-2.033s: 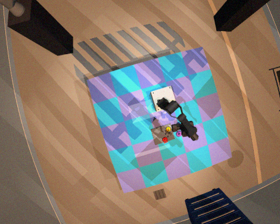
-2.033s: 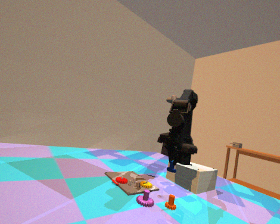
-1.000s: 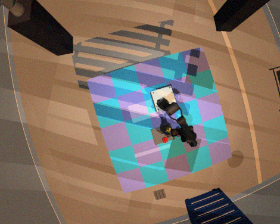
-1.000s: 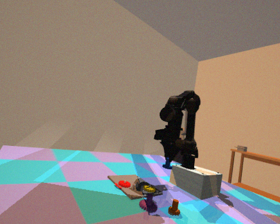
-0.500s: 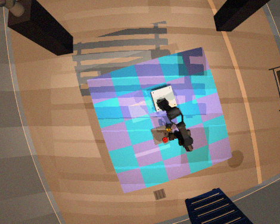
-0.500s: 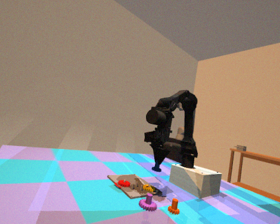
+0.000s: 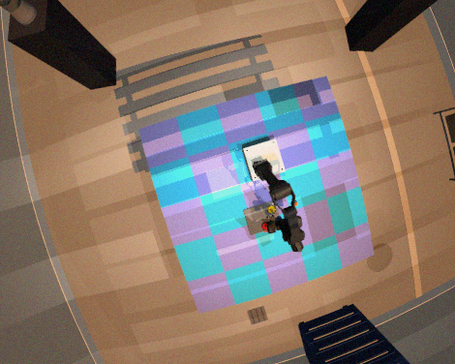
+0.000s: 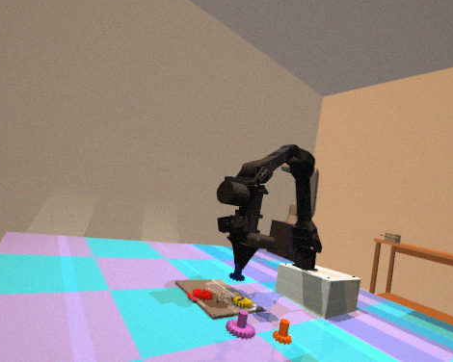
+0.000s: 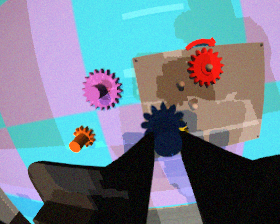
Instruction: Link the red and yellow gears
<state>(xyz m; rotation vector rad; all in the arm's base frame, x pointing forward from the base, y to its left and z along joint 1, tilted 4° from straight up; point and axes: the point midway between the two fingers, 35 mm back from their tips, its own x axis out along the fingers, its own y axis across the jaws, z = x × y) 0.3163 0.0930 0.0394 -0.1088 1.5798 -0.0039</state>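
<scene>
Right now my gripper tip is 60 mm short of the red gear, 70 mm to the left of it and 90 mm above it. From my gripper tip the other things lie so: blue gear: 10 mm below; then yellow gear: 50 mm behind, 20 mm to the right, 90 mm below; then red arrow: 90 mm ahead, 60 mm to the right, 100 mm below.
</scene>
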